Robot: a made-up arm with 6 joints.
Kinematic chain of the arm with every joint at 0, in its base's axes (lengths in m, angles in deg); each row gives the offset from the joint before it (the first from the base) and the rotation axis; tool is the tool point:
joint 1: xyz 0 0 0.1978 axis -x
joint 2: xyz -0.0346 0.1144 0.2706 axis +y
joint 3: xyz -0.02 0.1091 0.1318 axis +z
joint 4: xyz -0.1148 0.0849 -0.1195 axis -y
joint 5: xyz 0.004 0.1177 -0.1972 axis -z
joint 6: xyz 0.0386 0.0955 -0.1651 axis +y
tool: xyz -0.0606 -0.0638 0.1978
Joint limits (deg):
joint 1: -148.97..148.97
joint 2: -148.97..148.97
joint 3: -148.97..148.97
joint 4: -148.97..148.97
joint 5: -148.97..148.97
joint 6: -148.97..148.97
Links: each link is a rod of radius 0.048 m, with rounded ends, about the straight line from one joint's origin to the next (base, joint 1, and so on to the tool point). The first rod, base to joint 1, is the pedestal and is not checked.
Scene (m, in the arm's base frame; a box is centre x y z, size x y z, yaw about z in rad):
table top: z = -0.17
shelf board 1: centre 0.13 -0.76 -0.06 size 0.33 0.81 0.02 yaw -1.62
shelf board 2: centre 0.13 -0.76 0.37 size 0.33 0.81 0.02 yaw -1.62
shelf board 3: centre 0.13 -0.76 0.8 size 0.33 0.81 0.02 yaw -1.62
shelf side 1: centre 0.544 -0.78 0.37 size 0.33 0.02 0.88 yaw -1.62
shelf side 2: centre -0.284 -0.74 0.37 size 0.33 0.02 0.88 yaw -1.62
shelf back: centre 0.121 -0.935 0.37 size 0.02 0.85 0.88 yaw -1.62
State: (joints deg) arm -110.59 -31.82 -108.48 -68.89 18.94 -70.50
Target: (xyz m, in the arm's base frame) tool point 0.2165 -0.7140 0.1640
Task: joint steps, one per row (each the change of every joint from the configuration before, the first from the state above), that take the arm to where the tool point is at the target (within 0.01 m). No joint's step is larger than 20 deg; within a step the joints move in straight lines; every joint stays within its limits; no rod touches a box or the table.
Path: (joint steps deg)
1: 16.54 18.05 -10.12 9.59 -2.00 7.86
2: 16.53 18.05 -10.12 9.60 -1.99 7.86
3: 16.54 18.06 -10.13 9.59 -2.00 7.87
4: 16.53 18.05 -10.12 9.60 -2.00 7.86
5: -17.19 -11.50 0.00 -6.50 12.10 -0.62
6: -17.18 -11.50 0.00 -6.50 12.09 -0.61
7: -17.19 -11.50 0.00 -6.51 12.10 -0.61
8: -17.19 -11.50 0.00 -6.50 12.10 -0.61
9: -17.18 -11.50 0.00 -6.50 12.09 -0.62
10: 1.29 -8.13 8.72 -5.02 -19.78 1.62
11: 1.29 -8.13 8.73 -5.02 -19.78 1.61
12: 1.29 -8.13 8.72 -5.03 -19.78 1.61

